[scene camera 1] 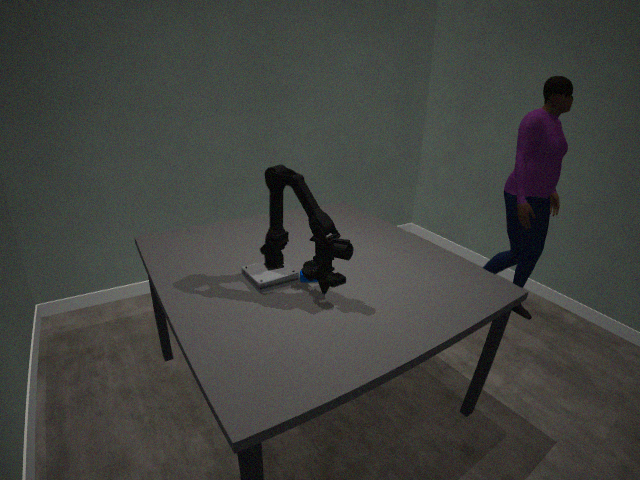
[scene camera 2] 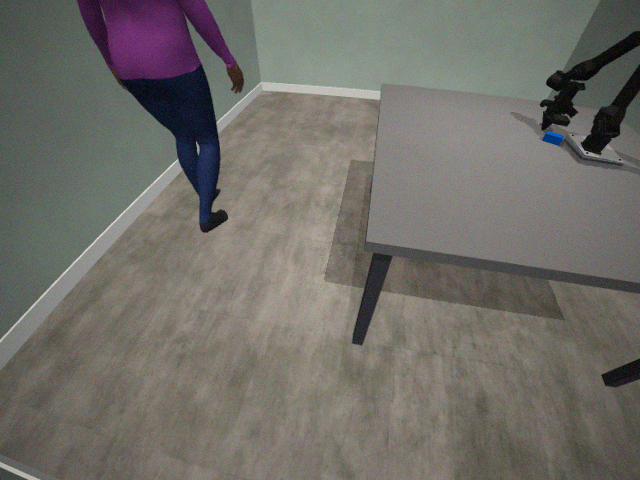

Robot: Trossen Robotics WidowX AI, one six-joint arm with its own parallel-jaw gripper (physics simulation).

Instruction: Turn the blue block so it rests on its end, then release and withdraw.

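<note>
The blue block (scene camera 1: 306,277) (scene camera 2: 552,137) lies on its long side on the grey table (scene camera 1: 310,351) (scene camera 2: 480,196), close beside the arm's base plate. In the scene camera 1 view the gripper partly hides it. My gripper (scene camera 1: 324,290) (scene camera 2: 545,126) is shut with nothing between its fingers. Its fingertips point down and are low over the table, apart from the block, on the block's far side in the scene camera 2 view. Whether the fingertips touch the table cannot be told.
The light grey base plate (scene camera 1: 263,279) (scene camera 2: 587,154) of the arm is right next to the block. A person in a purple top (scene camera 1: 540,155) (scene camera 2: 152,41) and blue trousers is on the floor beyond the table's edge. Walls stand behind.
</note>
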